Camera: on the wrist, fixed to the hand. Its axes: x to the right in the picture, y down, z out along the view.
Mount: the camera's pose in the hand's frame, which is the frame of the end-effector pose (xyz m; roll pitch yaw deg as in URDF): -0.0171 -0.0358 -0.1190 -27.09 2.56 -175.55
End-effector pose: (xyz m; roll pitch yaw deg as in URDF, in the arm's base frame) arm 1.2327 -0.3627 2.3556 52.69 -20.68 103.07
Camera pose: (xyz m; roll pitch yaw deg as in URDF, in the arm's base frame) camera 1.1572 -0.3602 2.2554 -79.59 25.77 -76.20
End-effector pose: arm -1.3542 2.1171 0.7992 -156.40 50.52 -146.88
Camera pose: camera -1.4330 2.0834 0.8908 133.39 -54.54 27.86
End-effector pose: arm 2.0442 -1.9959 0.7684 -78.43 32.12 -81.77
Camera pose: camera 1.9205 -2.0052 0.7870 48.89 -35.89 102.43
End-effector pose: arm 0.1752 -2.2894 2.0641 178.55 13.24 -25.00
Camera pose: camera 0.2010 -2.2586 2.1829 155.43 -15.64 150.32
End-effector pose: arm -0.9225 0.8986 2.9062 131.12 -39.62 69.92
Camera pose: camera -1.0446 0.8944 2.9348 -162.49 41.11 -116.53
